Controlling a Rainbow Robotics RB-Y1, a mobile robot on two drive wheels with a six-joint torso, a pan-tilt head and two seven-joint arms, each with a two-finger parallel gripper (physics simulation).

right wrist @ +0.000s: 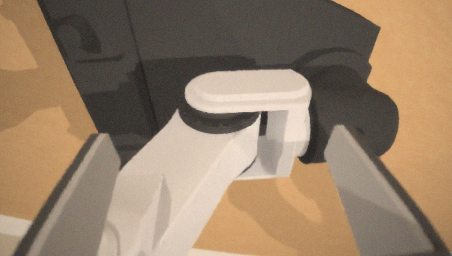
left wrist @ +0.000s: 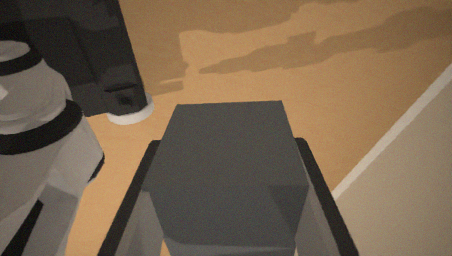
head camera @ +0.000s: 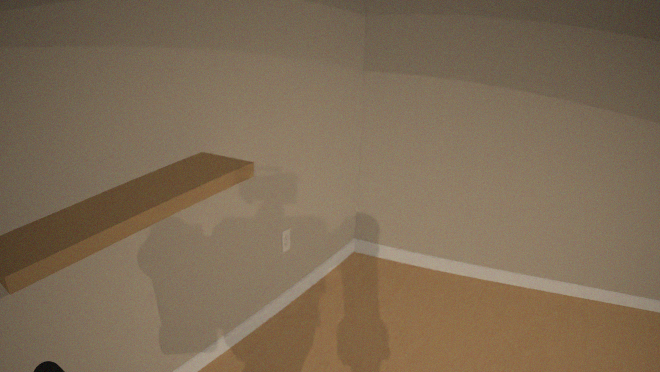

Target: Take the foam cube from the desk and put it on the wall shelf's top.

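Where they show: left gripper, fingertip midpoint: (left wrist: 227,152); right gripper, fingertip midpoint: (right wrist: 223,143); robot's base, origin of the base link: (left wrist: 108,38).
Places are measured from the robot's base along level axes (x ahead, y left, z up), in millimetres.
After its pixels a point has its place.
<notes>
The dark grey foam cube (left wrist: 227,150) @[x 114, y 239, z 968 mm] is held between the fingers of my left gripper (left wrist: 227,152) @[x 120, y 224, z 955 mm], which is shut on it. Beneath it the floor shows in the left wrist view. The wooden wall shelf (head camera: 130,200) @[x 1050, y 592, z 1002 mm] runs along the left wall in the head view, from the left edge to near the middle; no object shows on the part of its top in view. My right gripper (right wrist: 223,143) @[x -225, y -218, z 536 mm] is open with its fingers wide apart, and part of my own arm shows beyond them. The desk does not show in these views.
A room corner stands right of the shelf. A white outlet (head camera: 286,240) @[x 2138, y 194, z 403 mm] is on the left wall (head camera: 280,115) @[x 2081, y 230, z 1044 mm] below the shelf. White baseboards (head camera: 500,275) @[x 2359, y -1158, z 56 mm] edge the wooden floor (head camera: 475,325) @[x 1872, y -865, z 1 mm]. My dark base (left wrist: 100,60) @[x -30, y -10, z 191 mm] (right wrist: 200,35) @[x -199, y -136, z 170 mm] shows in both wrist views.
</notes>
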